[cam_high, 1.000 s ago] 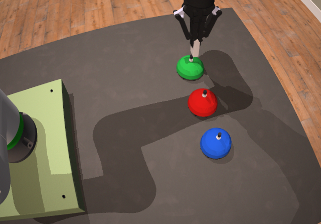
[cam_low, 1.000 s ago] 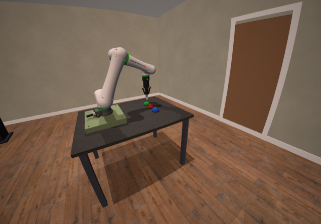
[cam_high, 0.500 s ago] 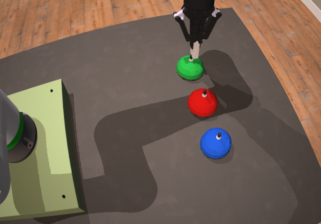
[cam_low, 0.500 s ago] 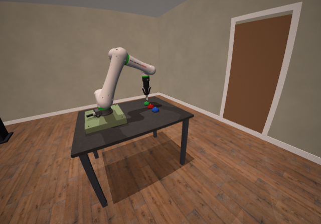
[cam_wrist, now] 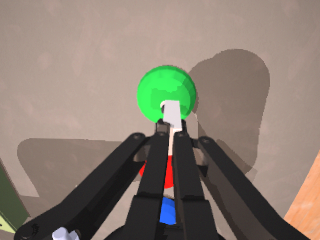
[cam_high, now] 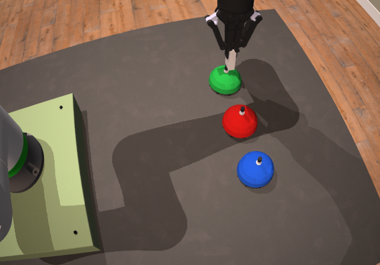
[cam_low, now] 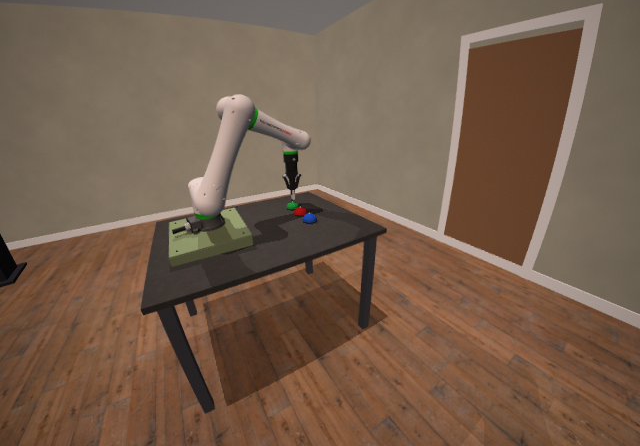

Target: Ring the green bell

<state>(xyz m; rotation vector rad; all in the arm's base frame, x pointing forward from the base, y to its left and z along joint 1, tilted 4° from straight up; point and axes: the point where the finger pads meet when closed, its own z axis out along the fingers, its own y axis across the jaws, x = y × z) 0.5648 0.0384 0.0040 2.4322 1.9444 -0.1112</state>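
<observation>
My gripper is now 6 cm above the green bell and 1 cm past it. Also, from my hand: red bell (12 cm to the right, 6 cm below, 4 cm behind); blue bell (25 cm to the right, 6 cm below, 6 cm behind).
</observation>
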